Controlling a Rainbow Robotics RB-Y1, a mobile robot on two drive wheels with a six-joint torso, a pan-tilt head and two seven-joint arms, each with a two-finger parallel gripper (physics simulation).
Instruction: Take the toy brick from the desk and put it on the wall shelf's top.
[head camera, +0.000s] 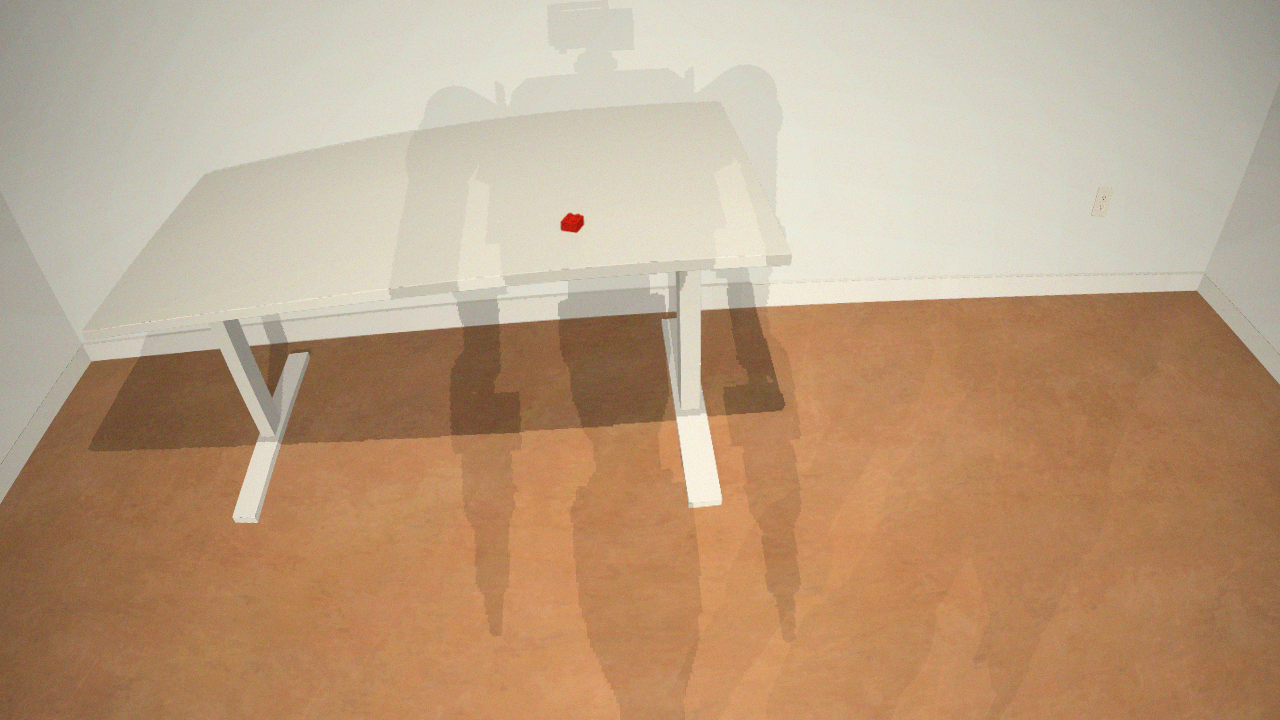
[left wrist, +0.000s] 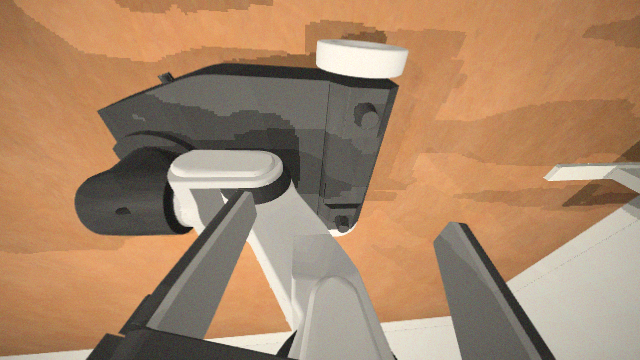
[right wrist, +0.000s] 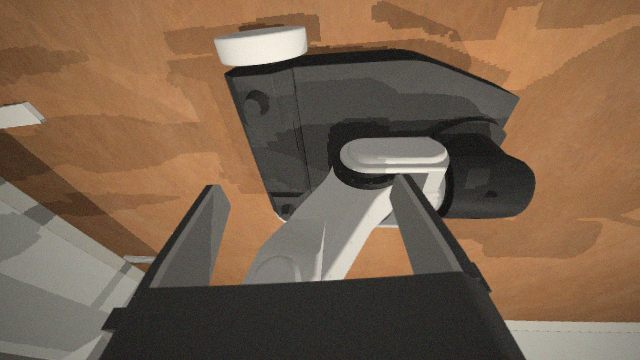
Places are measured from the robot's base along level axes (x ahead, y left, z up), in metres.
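Where they show: left gripper, fingertip midpoint: (left wrist: 344, 217); right gripper, fingertip midpoint: (right wrist: 308, 190).
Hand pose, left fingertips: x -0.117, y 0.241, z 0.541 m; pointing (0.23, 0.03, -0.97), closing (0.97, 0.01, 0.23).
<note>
After its pixels a point has its place.
A small red toy brick (head camera: 571, 222) @(x 1.092, y 0.114, z 0.741 m) lies on the white desk (head camera: 295, 214) @(x 1.312, y 0.786, z 0.721 m), right of the desk's middle and nearer its front edge, in the head view. The wall shelf does not show in the head view. My left gripper (left wrist: 344, 217) @(x -0.117, y 0.241, z 0.541 m) is open, its two fingers wide apart with nothing between them in the left wrist view. My right gripper (right wrist: 308, 190) @(x -0.158, y -0.235, z 0.535 m) is open, its fingers apart with nothing between them in the right wrist view. Neither gripper shows in the head view, and the brick does not show in the wrist views.
The desk stands against the back wall (head camera: 939, 134) @(x 1.790, y -0.928, z 0.615 m) on two white legs whose long feet (head camera: 699, 456) (head camera: 259, 479) reach forward over the brown floor (head camera: 895, 537) @(x 0.848, y -0.584, z 0.001 m). A wall outlet (head camera: 1101, 201) @(x 1.793, y -1.650, z 0.403 m) is at the right. My robot's dark base (left wrist: 260, 95) @(x -0.219, y 0.191, z 0.170 m) (right wrist: 370, 90) @(x -0.238, y -0.172, z 0.170 m) shows in both wrist views.
</note>
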